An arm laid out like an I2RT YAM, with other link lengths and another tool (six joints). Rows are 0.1 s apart.
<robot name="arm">
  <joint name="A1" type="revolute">
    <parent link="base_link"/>
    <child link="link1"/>
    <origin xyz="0 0 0.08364" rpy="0 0 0"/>
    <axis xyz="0 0 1"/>
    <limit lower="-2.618" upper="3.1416"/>
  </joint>
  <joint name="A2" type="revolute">
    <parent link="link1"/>
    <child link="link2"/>
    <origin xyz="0.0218 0.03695 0.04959" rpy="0 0 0"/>
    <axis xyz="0 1 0"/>
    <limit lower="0" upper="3.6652"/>
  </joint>
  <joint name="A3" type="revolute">
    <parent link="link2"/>
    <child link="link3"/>
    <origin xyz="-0.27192 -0.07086 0" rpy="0 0 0"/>
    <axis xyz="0 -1 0"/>
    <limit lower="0" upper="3.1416"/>
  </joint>
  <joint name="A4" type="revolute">
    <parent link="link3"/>
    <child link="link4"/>
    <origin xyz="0.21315 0.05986 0.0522" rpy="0 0 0"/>
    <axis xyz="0 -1 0"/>
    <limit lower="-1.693" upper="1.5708"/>
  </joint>
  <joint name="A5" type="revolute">
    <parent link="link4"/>
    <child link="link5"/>
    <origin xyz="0.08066 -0.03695 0.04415" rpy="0 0 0"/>
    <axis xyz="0 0 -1"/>
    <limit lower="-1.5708" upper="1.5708"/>
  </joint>
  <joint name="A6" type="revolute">
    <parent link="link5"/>
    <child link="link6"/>
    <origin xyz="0.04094 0 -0.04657" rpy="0 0 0"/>
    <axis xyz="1 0 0"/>
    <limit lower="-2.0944" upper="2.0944"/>
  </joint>
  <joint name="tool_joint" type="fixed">
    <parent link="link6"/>
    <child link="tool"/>
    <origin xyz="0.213 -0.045 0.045" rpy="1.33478 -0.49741 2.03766"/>
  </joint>
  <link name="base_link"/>
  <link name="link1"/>
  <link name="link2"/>
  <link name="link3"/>
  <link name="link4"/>
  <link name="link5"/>
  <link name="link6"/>
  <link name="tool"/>
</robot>
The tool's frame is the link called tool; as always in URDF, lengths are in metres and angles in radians.
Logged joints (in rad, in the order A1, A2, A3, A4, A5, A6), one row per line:
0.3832, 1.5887, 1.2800, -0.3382, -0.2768, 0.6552
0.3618, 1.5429, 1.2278, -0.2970, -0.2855, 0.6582
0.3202, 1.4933, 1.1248, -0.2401, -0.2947, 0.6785
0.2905, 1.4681, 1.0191, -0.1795, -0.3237, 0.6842
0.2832, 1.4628, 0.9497, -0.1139, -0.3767, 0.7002
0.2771, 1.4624, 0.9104, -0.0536, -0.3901, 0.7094
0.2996, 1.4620, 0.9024, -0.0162, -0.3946, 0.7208
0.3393, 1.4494, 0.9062, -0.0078, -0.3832, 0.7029
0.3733, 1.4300, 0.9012, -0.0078, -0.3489, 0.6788
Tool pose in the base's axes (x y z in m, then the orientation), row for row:
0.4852, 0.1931, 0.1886, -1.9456, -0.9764, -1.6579
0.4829, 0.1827, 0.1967, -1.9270, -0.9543, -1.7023
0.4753, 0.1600, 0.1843, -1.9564, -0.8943, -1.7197
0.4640, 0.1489, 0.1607, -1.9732, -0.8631, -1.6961
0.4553, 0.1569, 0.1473, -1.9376, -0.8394, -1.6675
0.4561, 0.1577, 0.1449, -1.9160, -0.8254, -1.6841
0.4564, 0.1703, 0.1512, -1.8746, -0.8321, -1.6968
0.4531, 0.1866, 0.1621, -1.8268, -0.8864, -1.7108
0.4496, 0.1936, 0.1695, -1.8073, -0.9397, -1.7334
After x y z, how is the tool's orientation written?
As a rotation vector, in radians.
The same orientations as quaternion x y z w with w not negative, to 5 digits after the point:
-0.69648, -0.34953, -0.59349, 0.20126
-0.68868, -0.34105, -0.60838, 0.19818
-0.69708, -0.31865, -0.61274, 0.19257
-0.70542, -0.30856, -0.60636, 0.19877
-0.70190, -0.30408, -0.60406, 0.22358
-0.69577, -0.29973, -0.61155, 0.22820
-0.68408, -0.30365, -0.61919, 0.23756
-0.66777, -0.32402, -0.62537, 0.24084
-0.65737, -0.34180, -0.63049, 0.23133

